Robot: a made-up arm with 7 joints. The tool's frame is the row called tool. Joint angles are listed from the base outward.
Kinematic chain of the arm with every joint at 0, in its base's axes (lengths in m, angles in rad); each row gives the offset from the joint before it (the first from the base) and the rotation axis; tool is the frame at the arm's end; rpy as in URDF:
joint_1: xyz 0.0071 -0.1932 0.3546 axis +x
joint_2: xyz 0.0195 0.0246 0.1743 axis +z
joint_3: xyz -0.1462 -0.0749 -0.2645 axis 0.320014 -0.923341 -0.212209
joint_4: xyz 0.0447 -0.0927 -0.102 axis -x
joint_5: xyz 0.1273 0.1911 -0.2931 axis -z
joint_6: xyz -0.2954 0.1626 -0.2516 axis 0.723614 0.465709 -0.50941
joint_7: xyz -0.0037 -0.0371 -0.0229 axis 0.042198 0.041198 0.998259
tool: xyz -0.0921 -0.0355 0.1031 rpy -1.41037 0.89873 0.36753
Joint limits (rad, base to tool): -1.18..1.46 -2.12..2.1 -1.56..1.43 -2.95..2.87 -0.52..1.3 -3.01..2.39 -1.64..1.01
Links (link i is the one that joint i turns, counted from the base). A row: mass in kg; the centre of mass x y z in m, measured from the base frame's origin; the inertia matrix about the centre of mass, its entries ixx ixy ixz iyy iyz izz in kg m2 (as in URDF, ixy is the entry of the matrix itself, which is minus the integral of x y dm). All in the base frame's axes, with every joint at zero. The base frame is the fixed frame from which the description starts. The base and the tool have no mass.
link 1: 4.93; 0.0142 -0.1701 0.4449; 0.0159 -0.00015 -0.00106 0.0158 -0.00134 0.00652
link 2: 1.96; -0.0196 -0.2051 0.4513; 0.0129 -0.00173 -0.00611 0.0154 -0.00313 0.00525
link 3: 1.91; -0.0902 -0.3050 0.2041; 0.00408 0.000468 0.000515 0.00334 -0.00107 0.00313
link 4: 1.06; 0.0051 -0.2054 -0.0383; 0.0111 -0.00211 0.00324 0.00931 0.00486 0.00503
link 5: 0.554; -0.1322 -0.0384 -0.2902; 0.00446 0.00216 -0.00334 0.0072 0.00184 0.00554
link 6: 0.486; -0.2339 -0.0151 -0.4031; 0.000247 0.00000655 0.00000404 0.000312 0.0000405 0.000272
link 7: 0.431; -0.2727 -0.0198 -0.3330; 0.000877 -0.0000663 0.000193 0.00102 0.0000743 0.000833
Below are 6 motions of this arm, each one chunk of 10 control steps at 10 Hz.
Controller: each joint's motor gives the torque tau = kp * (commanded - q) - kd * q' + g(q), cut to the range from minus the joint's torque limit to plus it. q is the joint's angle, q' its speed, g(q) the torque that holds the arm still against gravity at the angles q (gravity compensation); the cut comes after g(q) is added. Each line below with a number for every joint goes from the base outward.
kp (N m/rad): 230 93 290 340 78 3.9 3
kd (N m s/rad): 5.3 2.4 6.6 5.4 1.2 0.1 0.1
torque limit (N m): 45 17 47 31 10 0.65 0.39
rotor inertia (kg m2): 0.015 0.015 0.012 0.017 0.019 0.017 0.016
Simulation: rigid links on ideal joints. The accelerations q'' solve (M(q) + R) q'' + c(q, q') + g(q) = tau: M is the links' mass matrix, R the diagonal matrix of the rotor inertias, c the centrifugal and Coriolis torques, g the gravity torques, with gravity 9.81 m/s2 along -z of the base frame. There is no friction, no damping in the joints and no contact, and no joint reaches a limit. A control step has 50 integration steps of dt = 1/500 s. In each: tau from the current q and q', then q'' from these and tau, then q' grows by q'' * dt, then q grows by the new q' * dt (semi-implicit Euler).
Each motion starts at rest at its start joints. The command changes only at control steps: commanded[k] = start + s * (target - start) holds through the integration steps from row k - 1 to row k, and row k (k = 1, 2, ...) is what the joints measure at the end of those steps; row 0 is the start. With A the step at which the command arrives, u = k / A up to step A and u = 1 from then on. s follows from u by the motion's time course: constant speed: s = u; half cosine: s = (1 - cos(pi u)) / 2; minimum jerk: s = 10 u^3 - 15 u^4 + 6 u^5; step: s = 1 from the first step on.
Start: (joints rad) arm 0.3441 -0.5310 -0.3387 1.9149 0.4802 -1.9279 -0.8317
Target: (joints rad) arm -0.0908 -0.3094 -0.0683 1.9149 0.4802 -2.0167 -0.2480
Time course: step
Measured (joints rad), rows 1 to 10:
1: -0.0345 -0.6168 -0.0619 1.7202 0.4961 -2.0214 -0.6918
2: -0.0653 -0.3993 -0.0774 1.9182 0.4368 -2.1181 -0.2642
3: -0.2031 -0.2066 -0.0852 1.9657 0.4890 -2.0769 0.0224
4: -0.1953 -0.0719 -0.0788 1.9605 0.5000 -1.9555 0.0172
5: -0.1056 -0.0748 -0.0594 1.9172 0.5414 -1.9364 -0.2366
6: -0.0319 -0.2044 -0.0483 1.8815 0.5474 -2.0472 -0.4167
7: -0.0354 -0.3769 -0.0628 1.8898 0.4796 -2.1046 -0.3365
8: -0.0919 -0.4865 -0.0833 1.9265 0.4121 -2.0513 -0.1727
9: -0.1157 -0.4727 -0.0872 1.9365 0.4080 -1.9781 -0.1704
10: -0.0945 -0.3596 -0.0731 1.9163 0.4705 -1.9847 -0.2669

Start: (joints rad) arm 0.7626 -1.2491 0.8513 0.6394 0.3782 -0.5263 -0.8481
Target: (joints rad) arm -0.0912 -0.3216 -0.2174 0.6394 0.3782 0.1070 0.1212
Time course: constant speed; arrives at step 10
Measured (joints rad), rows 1 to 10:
1: 0.6591 -1.1302 0.7372 0.6503 0.3614 -0.4850 -0.7999
2: 0.5852 -1.0291 0.6321 0.6416 0.3721 -0.3833 -0.6565
3: 0.5081 -0.9358 0.5235 0.6401 0.3678 -0.3074 -0.5210
4: 0.4227 -0.8560 0.4104 0.6473 0.3574 -0.2608 -0.4316
5: 0.3337 -0.7701 0.3014 0.6508 0.3541 -0.1988 -0.3542
6: 0.2460 -0.6769 0.1986 0.6491 0.3606 -0.1237 -0.2615
7: 0.1599 -0.5864 0.0937 0.6487 0.3645 -0.0599 -0.1619
8: 0.0748 -0.4987 -0.0172 0.6502 0.3602 -0.0017 -0.0646
9: -0.0114 -0.4115 -0.1281 0.6513 0.3570 0.0670 0.0333
10: -0.0998 -0.3208 -0.2343 0.6513 0.3601 0.1396 0.1312

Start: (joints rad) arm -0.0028 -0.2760 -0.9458 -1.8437 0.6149 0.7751 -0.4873
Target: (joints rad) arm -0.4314 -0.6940 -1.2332 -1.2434 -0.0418 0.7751 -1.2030
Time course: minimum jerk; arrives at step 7
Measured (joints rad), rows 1 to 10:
1: -0.0112 -0.2934 -0.9526 -1.8279 0.5963 0.7783 -0.4980
2: -0.0616 -0.3694 -0.9910 -1.7423 0.5075 0.7940 -0.5649
3: -0.1746 -0.4692 -1.0659 -1.5784 0.3570 0.8124 -0.7286
4: -0.3097 -0.5561 -1.1411 -1.4006 0.1623 0.8020 -0.9649
5: -0.4047 -0.6071 -1.1978 -1.2769 -0.0006 0.7670 -1.1756
6: -0.4436 -0.6343 -1.2296 -1.2271 -0.0686 0.7520 -1.2689
7: -0.4377 -0.6599 -1.2345 -1.2364 -0.0560 0.7678 -1.2385
8: -0.4249 -0.7107 -1.2328 -1.2484 -0.0322 0.7866 -1.1787
9: -0.4273 -0.7342 -1.2312 -1.2529 -0.0202 0.7884 -1.1749
10: -0.4323 -0.7154 -1.2320 -1.2471 -0.0315 0.7750 -1.2117

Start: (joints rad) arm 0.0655 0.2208 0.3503 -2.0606 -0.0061 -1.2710 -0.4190
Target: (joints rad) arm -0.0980 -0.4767 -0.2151 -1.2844 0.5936 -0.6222 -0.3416
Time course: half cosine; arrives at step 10
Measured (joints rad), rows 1 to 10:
1: 0.0627 0.2101 0.3335 -2.0425 0.0191 -1.2664 -0.4137
2: 0.0505 0.1590 0.2874 -1.9849 0.0773 -1.2348 -0.4053
3: 0.0250 0.0580 0.2204 -1.8871 0.1431 -1.1534 -0.4033
4: -0.0082 -0.0624 0.1385 -1.7653 0.2211 -1.0302 -0.4030
5: -0.0361 -0.1753 0.0506 -1.6413 0.3169 -0.9042 -0.3943
6: -0.0578 -0.2791 -0.0346 -1.5232 0.4123 -0.8090 -0.3794
7: -0.0799 -0.3748 -0.1120 -1.4147 0.4931 -0.7332 -0.3669
8: -0.0991 -0.4488 -0.1735 -1.3303 0.5554 -0.6582 -0.3587
9: -0.1076 -0.4881 -0.2101 -1.2836 0.5925 -0.6043 -0.3525
10: -0.1050 -0.4914 -0.2188 -1.2769 0.6001 -0.5974 -0.3478

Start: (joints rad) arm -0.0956 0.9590 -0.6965 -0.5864 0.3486 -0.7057 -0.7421
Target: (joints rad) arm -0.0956 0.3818 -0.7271 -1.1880 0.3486 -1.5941 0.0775
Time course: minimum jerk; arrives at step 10
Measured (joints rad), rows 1 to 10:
1: -0.0967 0.9574 -0.6976 -0.5927 0.3459 -0.7096 -0.7372
2: -0.1022 0.9436 -0.7030 -0.6277 0.3344 -0.7399 -0.7022
3: -0.1084 0.8948 -0.7104 -0.6988 0.3250 -0.8310 -0.6053
4: -0.1052 0.7967 -0.7135 -0.8002 0.3304 -0.9881 -0.4579
5: -0.0936 0.6552 -0.7110 -0.9180 0.3538 -1.1826 -0.3050
6: -0.0825 0.5070 -0.7081 -1.0344 0.3817 -1.3794 -0.1708
7: -0.0804 0.4003 -0.7109 -1.1268 0.3922 -1.5398 -0.0444
8: -0.0852 0.3600 -0.7176 -1.1783 0.3785 -1.6223 0.0664
9: -0.0918 0.3682 -0.7241 -1.1915 0.3563 -1.6236 0.1183
10: -0.0970 0.3894 -0.7278 -1.1856 0.3423 -1.5880 0.0996

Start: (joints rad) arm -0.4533 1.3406 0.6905 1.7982 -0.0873 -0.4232 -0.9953
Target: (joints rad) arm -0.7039 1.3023 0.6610 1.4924 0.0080 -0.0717 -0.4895
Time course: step
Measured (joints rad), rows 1 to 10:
1: -0.7569 1.3975 0.6522 1.4094 0.0330 -0.1953 -0.9234
2: -0.6622 1.3000 0.6749 1.4491 0.0726 0.0486 -0.6599
3: -0.6979 1.3767 0.6610 1.5127 -0.0255 0.0140 -0.3977
4: -0.7091 1.2664 0.6583 1.4840 0.0199 -0.1199 -0.3323
5: -0.7231 1.2644 0.6518 1.5031 -0.0178 -0.1301 -0.4804
6: -0.7214 1.2708 0.6531 1.5002 -0.0091 -0.0408 -0.5514
7: -0.7050 1.2929 0.6602 1.4907 0.0104 -0.0195 -0.5089
8: -0.6934 1.3268 0.6659 1.4891 0.0181 -0.0784 -0.4672
9: -0.6897 1.3319 0.6677 1.4863 0.0230 -0.1123 -0.4790
10: -0.6963 1.3186 0.6645 1.4897 0.0152 -0.0870 -0.5090

